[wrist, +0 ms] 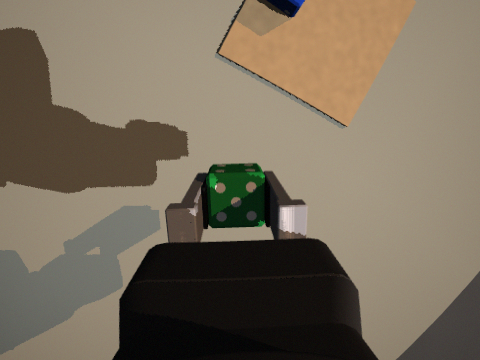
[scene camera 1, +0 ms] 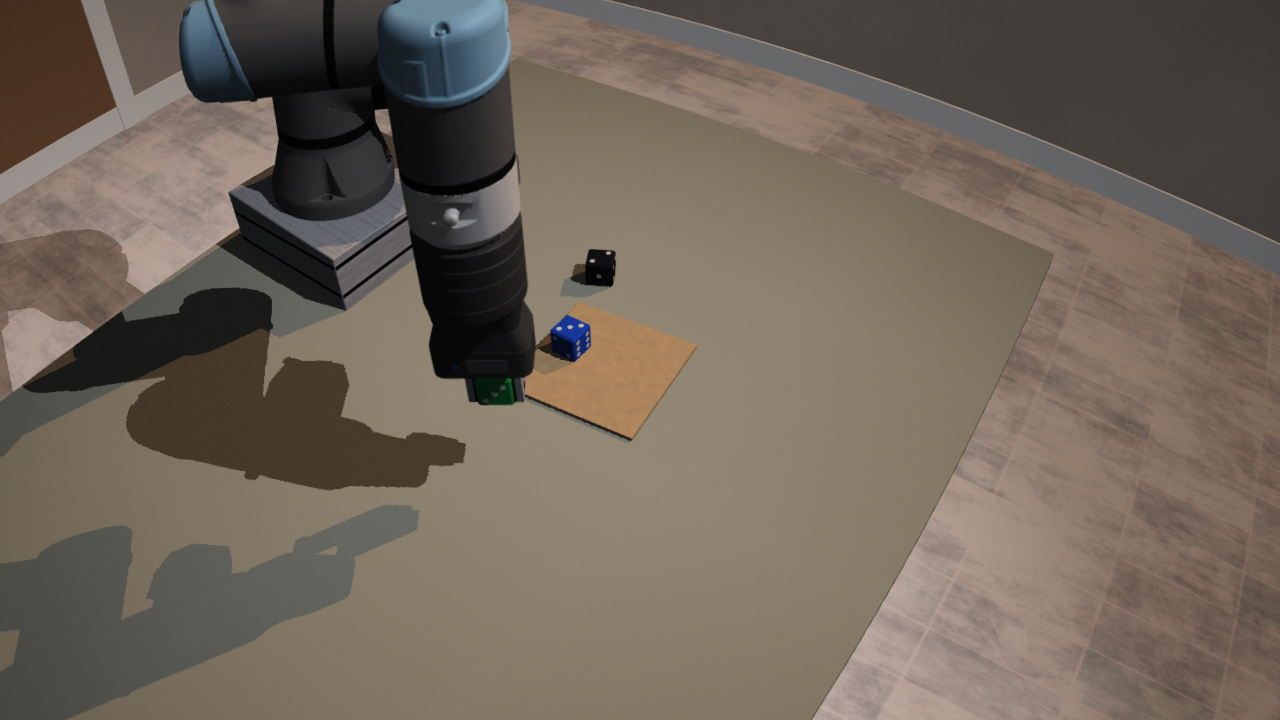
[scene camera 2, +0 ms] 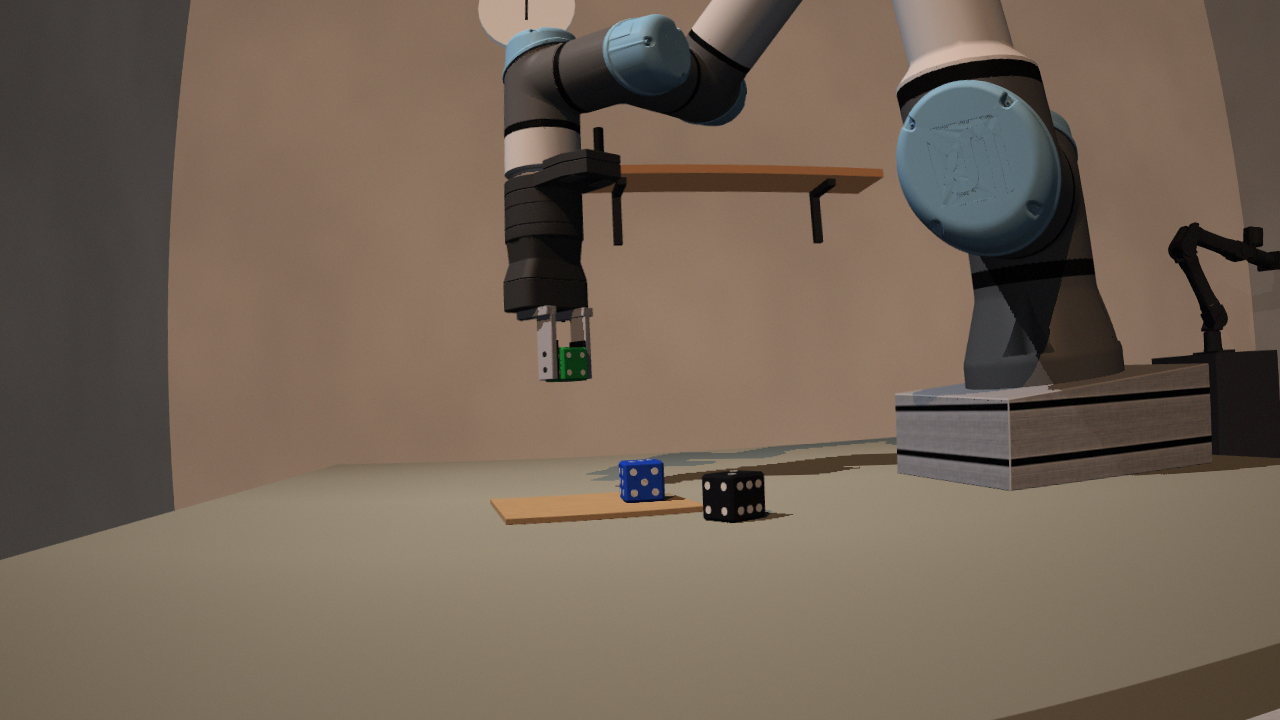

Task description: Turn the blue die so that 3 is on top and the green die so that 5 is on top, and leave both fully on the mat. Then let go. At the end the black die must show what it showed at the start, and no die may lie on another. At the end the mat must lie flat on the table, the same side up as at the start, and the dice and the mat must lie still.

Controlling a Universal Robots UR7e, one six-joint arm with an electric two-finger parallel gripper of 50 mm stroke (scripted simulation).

Observation:
In view: my gripper (scene camera 1: 497,392), a blue die (scene camera 2: 640,480), a green die (scene camera 2: 572,360), a black die (scene camera 2: 732,496) and a brown mat (scene camera 1: 615,385).
The blue die shows as well in scene camera 1 (scene camera 1: 570,338). The green die shows as well in the wrist view (wrist: 235,192) and in scene camera 1 (scene camera 1: 489,391). The black die is seen too in scene camera 1 (scene camera 1: 600,267). The wrist view does not show the black die: it is out of frame.

